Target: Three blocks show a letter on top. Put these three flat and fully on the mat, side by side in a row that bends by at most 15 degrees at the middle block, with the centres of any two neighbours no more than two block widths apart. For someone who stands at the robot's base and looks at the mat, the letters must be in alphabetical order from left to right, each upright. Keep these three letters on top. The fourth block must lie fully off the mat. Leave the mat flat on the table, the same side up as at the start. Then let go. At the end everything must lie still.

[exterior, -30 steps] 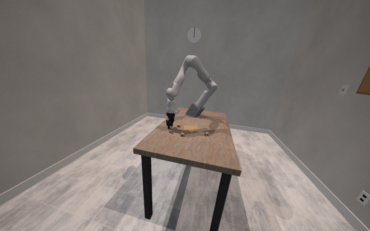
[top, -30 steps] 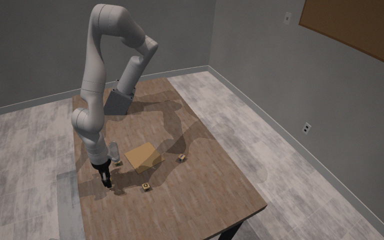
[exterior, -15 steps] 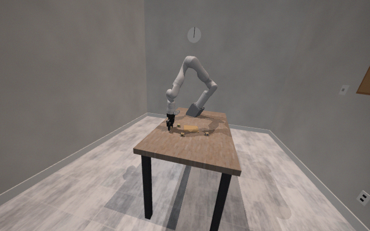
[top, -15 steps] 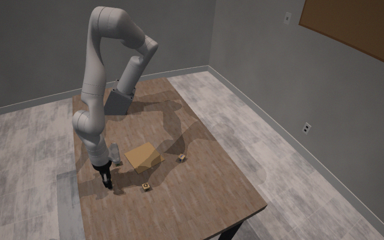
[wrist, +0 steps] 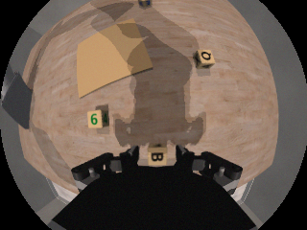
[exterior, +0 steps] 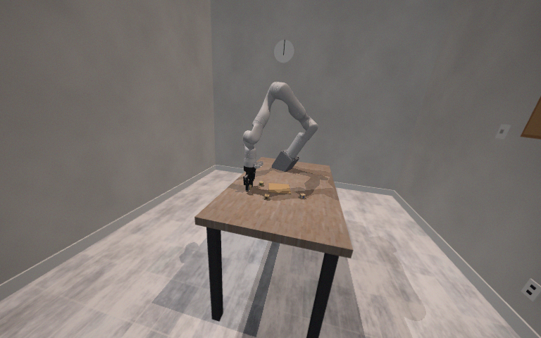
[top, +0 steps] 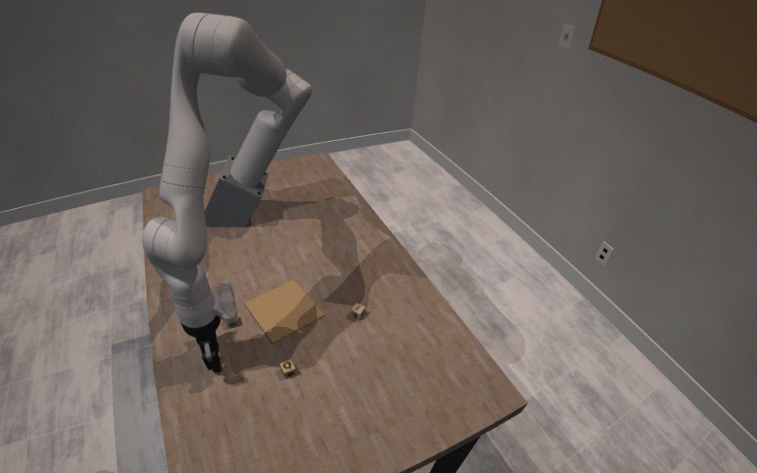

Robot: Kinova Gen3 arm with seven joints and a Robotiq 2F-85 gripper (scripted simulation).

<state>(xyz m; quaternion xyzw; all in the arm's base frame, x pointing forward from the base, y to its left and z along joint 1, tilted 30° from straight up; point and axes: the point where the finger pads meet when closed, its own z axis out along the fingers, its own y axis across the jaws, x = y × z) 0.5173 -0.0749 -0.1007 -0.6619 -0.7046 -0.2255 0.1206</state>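
Right now the tan mat is 160 mm to the left of my hand, 110 mm behind it and 20 mm below it. From my hand the other things lie so: block (150 mm to the left, 60 mm ahead, 10 mm below).
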